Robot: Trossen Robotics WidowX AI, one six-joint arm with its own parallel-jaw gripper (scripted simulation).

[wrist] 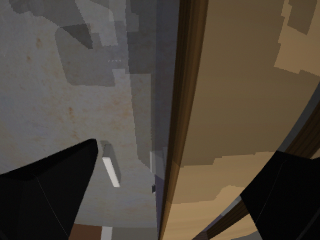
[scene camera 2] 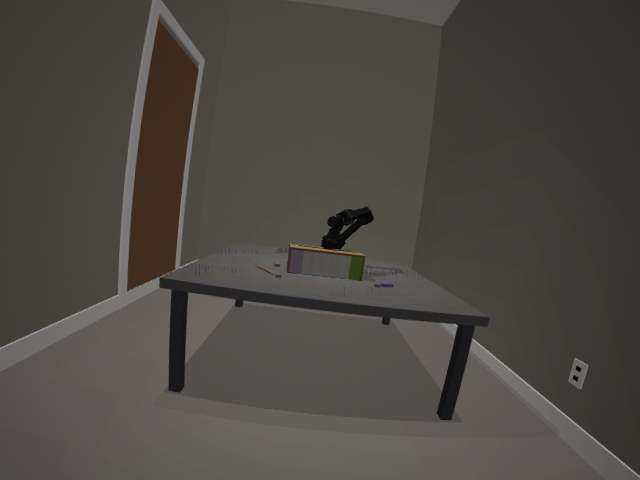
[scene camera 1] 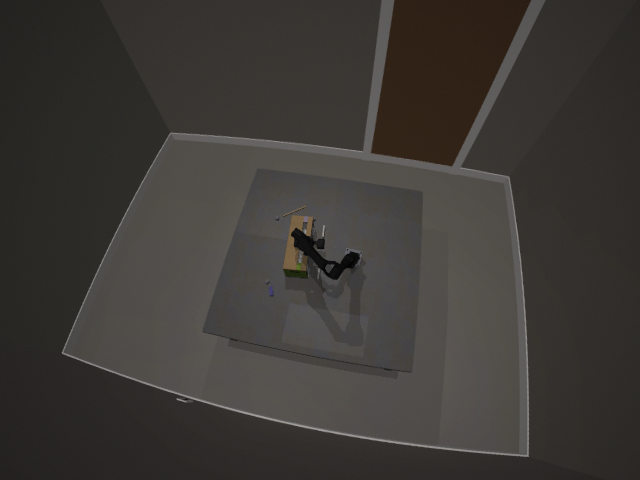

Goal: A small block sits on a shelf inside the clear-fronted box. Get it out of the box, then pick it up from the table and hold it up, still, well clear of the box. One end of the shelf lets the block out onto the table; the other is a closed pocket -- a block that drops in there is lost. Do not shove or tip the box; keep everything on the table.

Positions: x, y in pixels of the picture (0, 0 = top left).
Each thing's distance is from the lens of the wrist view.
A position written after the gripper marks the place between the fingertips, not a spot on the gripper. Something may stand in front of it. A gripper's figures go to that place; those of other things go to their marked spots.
gripper (wrist: 158, 143): 10 cm
box (wrist: 230, 89): 3 cm
